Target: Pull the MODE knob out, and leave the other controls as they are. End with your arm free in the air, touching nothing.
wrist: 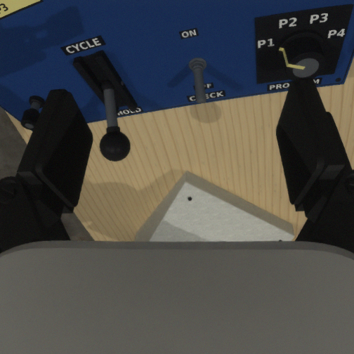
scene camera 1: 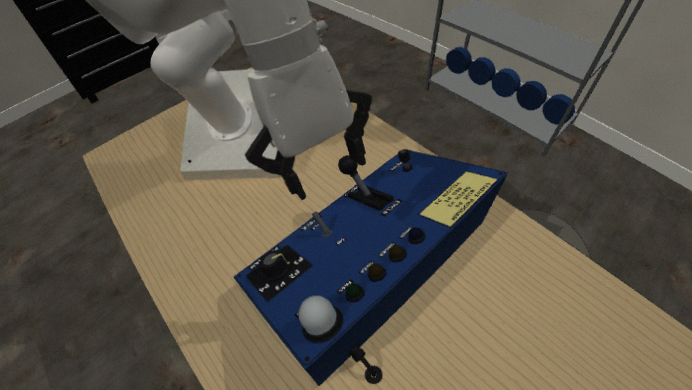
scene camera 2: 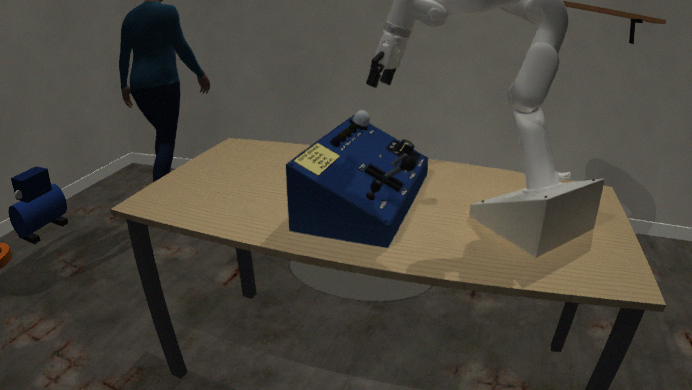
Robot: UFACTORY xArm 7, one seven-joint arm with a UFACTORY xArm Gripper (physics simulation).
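Places are measured from the arm's base along level axes (x left, y up, z ahead), in millimetres.
Pixels of known places: gripper, fingertip midpoint: [scene camera 1: 329, 177] [scene camera 2: 378, 84]; arm's base, origin of the base link: [scene camera 1: 230, 119] [scene camera 2: 542, 189].
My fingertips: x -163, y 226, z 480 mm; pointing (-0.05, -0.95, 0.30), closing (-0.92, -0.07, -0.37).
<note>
For each thing: its top centre in the pictures, then the offset to it from my fingertips. "*": a spot on its surface instead.
- small black MODE knob, middle of its top: [scene camera 1: 407, 153] [scene camera 2: 373, 179] dx +265, dy -183, dz -5 mm
- ball-topped CYCLE lever, middle of its top: [scene camera 1: 347, 158] [scene camera 2: 409, 155] dx +160, dy -156, dz -90 mm
- grey toggle, middle of its top: [scene camera 1: 319, 216] dx +33, dy -191, dz -67 mm
- PROGRAM dial, middle of its top: [scene camera 1: 271, 259] [scene camera 2: 406, 140] dx -87, dy -190, dz -83 mm
- white dome, surface spot: [scene camera 1: 318, 315] * dx -132, dy -114, dz +68 mm
The small black MODE knob [scene camera 1: 404, 156] [scene camera 2: 371, 194] [wrist: 31, 119] stands off the sloping face of the blue panel [scene camera 1: 365, 235] [scene camera 2: 320, 205] [wrist: 150, 30] on a short stem, near a corner. Its label is too blurred to read. My gripper [scene camera 1: 332, 179] [scene camera 2: 380, 84] [wrist: 179, 107] is open and empty, in the air above the panel. In the wrist view the knob shows beyond the left finger, outside the gap between the fingers. No contact with the knob shows.
The ball-topped CYCLE lever [scene camera 1: 347, 165] [scene camera 2: 409, 162] [wrist: 115, 145] rises beside the MODE knob. A grey toggle [scene camera 1: 321, 223] [wrist: 199, 82] and the PROGRAM dial [scene camera 1: 274, 262] [wrist: 305, 65], near P1, follow. A white dome [scene camera 1: 318, 315] [scene camera 2: 361, 118] and several coloured buttons line the upper side.
</note>
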